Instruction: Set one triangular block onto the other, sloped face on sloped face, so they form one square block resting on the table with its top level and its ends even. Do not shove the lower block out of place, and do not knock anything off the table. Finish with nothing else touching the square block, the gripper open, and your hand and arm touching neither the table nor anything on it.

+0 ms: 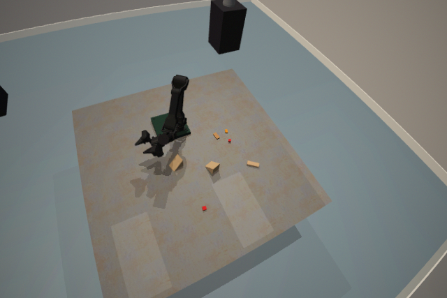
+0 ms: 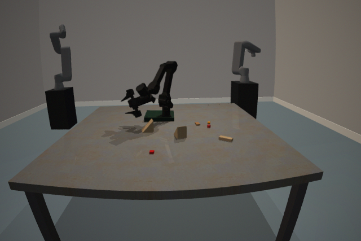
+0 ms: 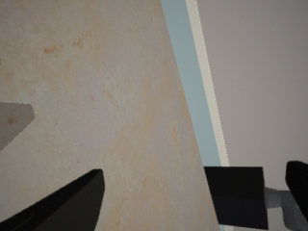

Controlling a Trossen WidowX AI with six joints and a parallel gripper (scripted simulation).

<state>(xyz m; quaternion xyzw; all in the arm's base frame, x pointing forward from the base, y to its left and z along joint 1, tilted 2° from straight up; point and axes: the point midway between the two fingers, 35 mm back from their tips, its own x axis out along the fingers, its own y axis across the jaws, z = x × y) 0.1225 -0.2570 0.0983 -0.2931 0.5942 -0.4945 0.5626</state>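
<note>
The triangular block is 24 cm ahead of my gripper tip, 36 cm to the left of it and 11 cm below it. Round my gripper tip: orange cube: 3 cm ahead, 57 cm to the left, 12 cm below; tan plank: 32 cm ahead, 60 cm to the left, 12 cm below.
</note>
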